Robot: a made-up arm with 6 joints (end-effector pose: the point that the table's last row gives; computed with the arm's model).
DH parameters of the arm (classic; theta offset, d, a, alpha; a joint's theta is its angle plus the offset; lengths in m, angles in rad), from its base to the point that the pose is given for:
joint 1: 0 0.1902 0 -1.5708
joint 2: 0.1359 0 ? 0
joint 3: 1.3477 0 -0.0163 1.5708
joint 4: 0 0.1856 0 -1.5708
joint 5: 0 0 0.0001 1.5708
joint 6: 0 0.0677 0 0
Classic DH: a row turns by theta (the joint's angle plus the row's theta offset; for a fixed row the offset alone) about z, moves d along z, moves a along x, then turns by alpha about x.
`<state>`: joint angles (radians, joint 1 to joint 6).
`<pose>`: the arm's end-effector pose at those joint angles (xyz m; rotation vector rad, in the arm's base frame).
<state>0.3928 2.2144 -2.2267 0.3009 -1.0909 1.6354</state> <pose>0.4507 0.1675 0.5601 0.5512 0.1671 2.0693</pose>
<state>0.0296 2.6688 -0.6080 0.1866 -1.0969 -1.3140</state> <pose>0.3497 -0.0008 0.0892 -1.4540 2.1294 -0.6968</pose>
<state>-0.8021 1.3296 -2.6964 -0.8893 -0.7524 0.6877</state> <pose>-0.0148 0.0669 0.8136 -0.6873 -0.1793 -0.9291</pose>
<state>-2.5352 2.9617 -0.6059 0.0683 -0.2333 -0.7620</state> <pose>-0.2054 -0.1412 -0.0059 2.4243 1.8539 0.7230</pose>
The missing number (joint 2, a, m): -0.3868
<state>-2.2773 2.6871 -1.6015 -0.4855 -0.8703 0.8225</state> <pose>-0.3346 -0.4292 0.1522 1.7485 0.6109 -0.9653</pose>
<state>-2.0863 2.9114 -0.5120 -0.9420 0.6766 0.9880</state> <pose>-0.1372 -0.1725 0.0567 -1.6069 -1.1577 -0.7670</pose>
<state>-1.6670 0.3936 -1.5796 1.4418 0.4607 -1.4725</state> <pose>0.0561 0.2694 0.6246 -0.0600 0.6384 -1.5784</pose>
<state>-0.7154 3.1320 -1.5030 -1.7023 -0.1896 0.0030</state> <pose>0.3144 -0.2566 -0.1101 -1.4031 2.6098 0.0937</pose>
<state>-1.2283 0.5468 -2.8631 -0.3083 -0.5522 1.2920</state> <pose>-0.1624 0.4875 0.5609 -1.2910 -0.4634 -0.2776</pose>
